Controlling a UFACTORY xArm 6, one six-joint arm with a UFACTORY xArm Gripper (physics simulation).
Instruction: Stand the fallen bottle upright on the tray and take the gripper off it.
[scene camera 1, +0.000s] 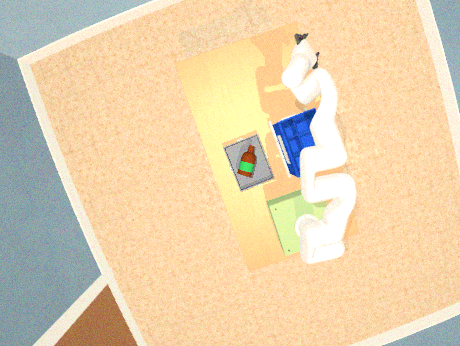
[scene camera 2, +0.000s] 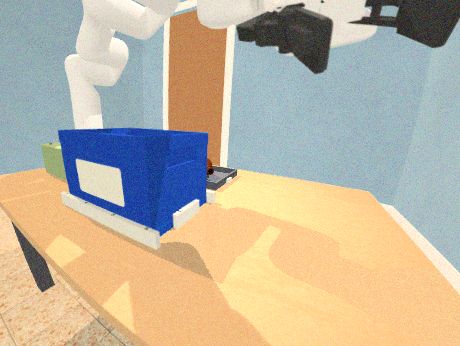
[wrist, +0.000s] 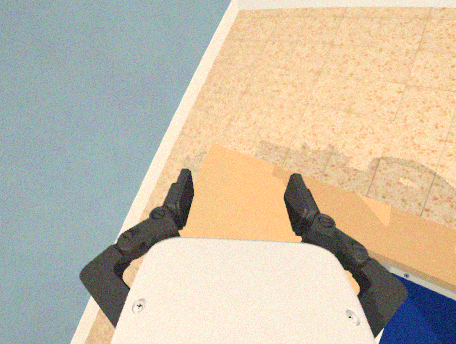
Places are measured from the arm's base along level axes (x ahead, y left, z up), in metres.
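Pixels of known places: gripper, fingertip midpoint: (scene camera 1: 311, 44) (scene camera 2: 392, 35) (wrist: 239, 182).
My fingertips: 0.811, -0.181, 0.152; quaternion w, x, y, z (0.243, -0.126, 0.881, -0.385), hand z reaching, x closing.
Note:
For each thing: its top centre in the pictures, then the offset to it from my fingertips, as dx, dy, dz. Level surfaces: height alone.
- brown bottle, middle of its top: (scene camera 2: 201, 156) (scene camera 1: 248, 160) -0.409, +0.374, -0.182
- grey tray, middle of its top: (scene camera 2: 197, 169) (scene camera 1: 248, 162) -0.425, +0.373, -0.236
- blue bin, middle of its top: (scene camera 2: 133, 130) (scene camera 1: 306, 142) -0.397, +0.100, -0.086
- wooden table, its level: dz -0.261
The brown bottle (scene camera 1: 246, 167) (scene camera 2: 210, 170) with a green label lies on its side in the grey tray (scene camera 1: 263, 172) (scene camera 2: 228, 176). In scene camera 1 its neck points to the top of the view; in scene camera 2 the blue bin hides most of it. The bottle and tray do not show in the wrist view. My gripper (scene camera 1: 310, 48) (wrist: 239, 182) is open, with nothing between its fingers. It hangs high over the far end of the table, beyond the blue bin and well away from the bottle.
The blue bin (scene camera 1: 296, 134) (scene camera 2: 185, 187) (wrist: 411, 320), held by white strips, stands beside the tray, partly under the arm. A green box (scene camera 1: 283, 225) (scene camera 2: 53, 161) is near the arm's base. The wooden table (scene camera 1: 220, 100) (scene camera 2: 310, 260) (wrist: 235, 200) has its far edge below the gripper.

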